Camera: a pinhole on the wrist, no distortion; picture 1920 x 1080 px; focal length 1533.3 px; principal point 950.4 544.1 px. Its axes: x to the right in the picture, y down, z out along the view. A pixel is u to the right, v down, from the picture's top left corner.
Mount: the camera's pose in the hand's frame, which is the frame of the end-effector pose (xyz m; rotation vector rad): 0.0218 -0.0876 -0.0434 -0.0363 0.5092 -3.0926
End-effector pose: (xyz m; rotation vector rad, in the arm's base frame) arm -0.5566 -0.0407 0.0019 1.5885 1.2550 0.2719
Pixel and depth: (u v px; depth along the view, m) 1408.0 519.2 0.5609
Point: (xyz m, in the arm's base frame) -0.4180 -0.4564 -0.3691
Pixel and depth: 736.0 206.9 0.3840
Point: -0.3541 -0.1829 -0.2856
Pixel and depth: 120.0 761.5 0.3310
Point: -0.4286 -0.0370 -0.3804
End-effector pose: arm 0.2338 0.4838 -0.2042 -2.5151 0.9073 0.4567
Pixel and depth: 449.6 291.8 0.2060
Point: 0.3569 0.5983 -0.3494
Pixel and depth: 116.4 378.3 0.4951
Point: 0.5136 0.6752 -0.6565
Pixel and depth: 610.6 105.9 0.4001
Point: 0.3332 0.6781 -0.5435
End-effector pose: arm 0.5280 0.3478 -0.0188 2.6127 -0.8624 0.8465
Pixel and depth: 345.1 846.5 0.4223
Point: 0.9870 0.3601 -0.1773
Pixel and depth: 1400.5 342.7 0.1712
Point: 0.6431 0.4031 -0.1422
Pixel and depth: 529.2 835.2 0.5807
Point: 1.0947 0.3639 -0.2967
